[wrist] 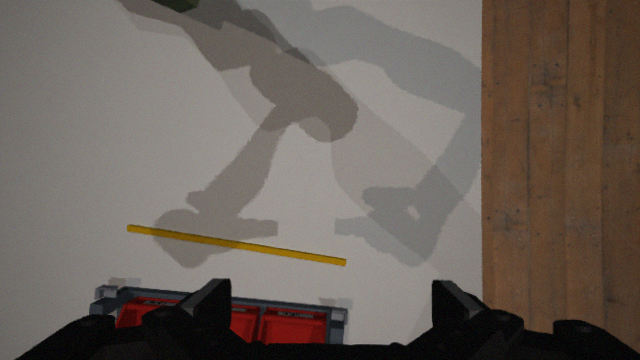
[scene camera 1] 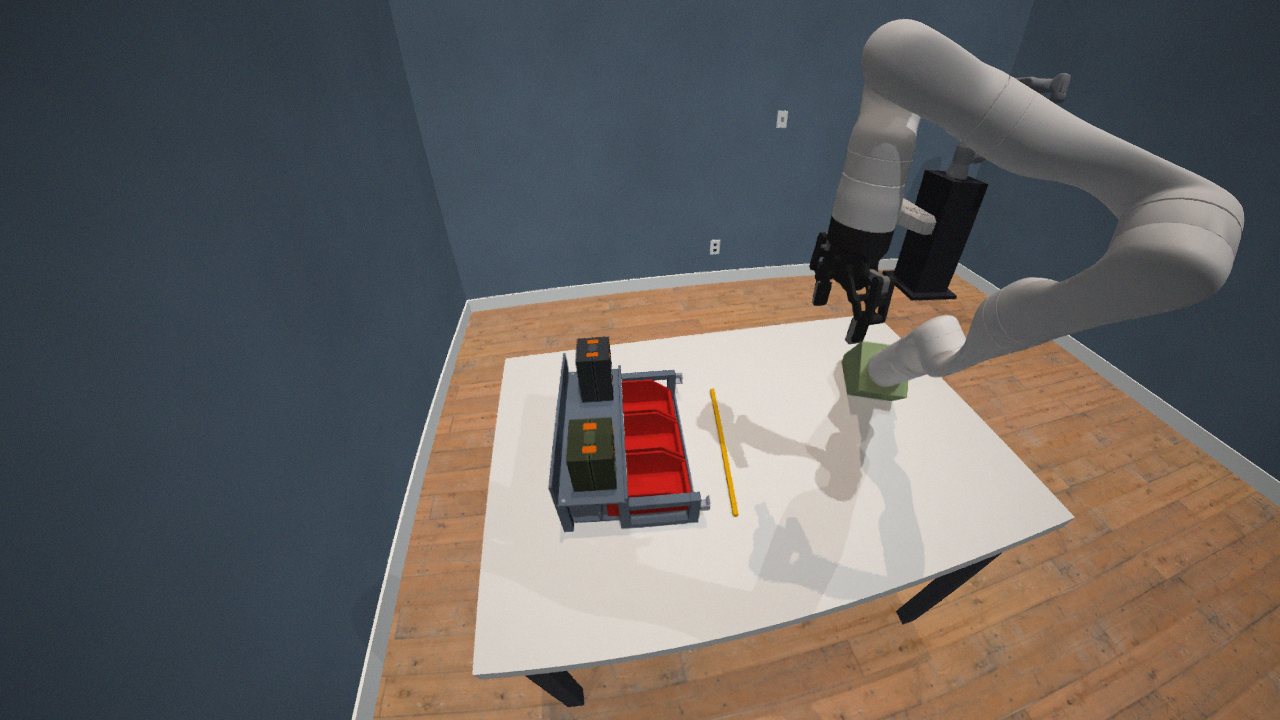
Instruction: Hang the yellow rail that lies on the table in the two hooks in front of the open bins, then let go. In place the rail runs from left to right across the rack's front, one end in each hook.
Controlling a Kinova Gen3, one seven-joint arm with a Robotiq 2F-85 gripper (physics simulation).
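Frame: origin at the arm's base, x back, y up, z left, level; millimetres.
Seen in the pictures: gripper, fingertip midpoint: [wrist: 330,301] [scene camera 1: 834,322]; arm's base, link origin: [scene camera 1: 884,369].
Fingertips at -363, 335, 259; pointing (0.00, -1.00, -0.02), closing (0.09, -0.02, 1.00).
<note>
Pixels of each thing's top centre, then the offset from my fingertips to it, as dx, dy, dz. "spot": a spot on its surface instead. Level surfaces: height alone.
- yellow rail, top centre: [wrist: 235,245] [scene camera 1: 722,443] -77, -441, -167
- hook, surface spot: [wrist: 106,291] [scene camera 1: 678,379] spot: -158, -396, -352
- black case, top centre: [scene camera 1: 592,347] -358, -227, -284
- dark green case, top centre: [scene camera 1: 589,437] -362, -252, -53
- table, surface height: dy -451
The yellow rail [scene camera 1: 724,452] [wrist: 236,245] lies flat on the white table, a little in front of the rack [scene camera 1: 660,505] [wrist: 165,293] and at a slight angle to it in the wrist view. The rack's two small grey hooks stick out at its front corners, one hook [scene camera 1: 678,377] [wrist: 106,291] at the far end in the scene view and the other hook [scene camera 1: 705,503] [wrist: 340,315] at the near end. Both are empty. The red open bins [scene camera 1: 653,434] [wrist: 292,327] sit behind them. My gripper [scene camera 1: 838,311] [wrist: 330,301] is open and empty, pointing down high above the table, away from the rail.
A black case [scene camera 1: 594,371] and a dark green case [scene camera 1: 590,456] stand on the rack's upper shelf. A green block [scene camera 1: 863,380] is at the arm's base on the table [scene camera 1: 581,608]. A black pedestal [scene camera 1: 941,232] stands on the floor behind. Arm shadows cross the rail.
</note>
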